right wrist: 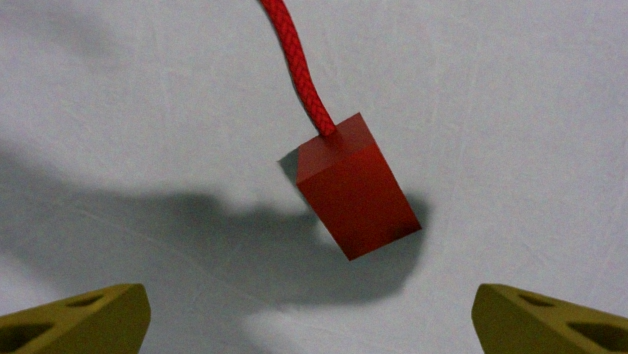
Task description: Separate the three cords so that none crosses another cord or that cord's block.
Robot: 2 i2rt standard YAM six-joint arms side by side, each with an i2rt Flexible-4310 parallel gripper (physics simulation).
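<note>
A red block lies on the light surface near the middle of the right wrist view, turned at a slant. The red braided cord leaves the block's far face and runs up and slightly left, out of the top of the view. My right gripper is open, with its two yellow fingers wide apart at the lower left and lower right corners; the red block is ahead of the gap between them, with no finger touching it. The left gripper does not show. The other two cords and their blocks do not show in this view.
The light grey, faintly creased surface lies under the block and cord. A dark shadow stretches across it from the left edge to below and right of the red block.
</note>
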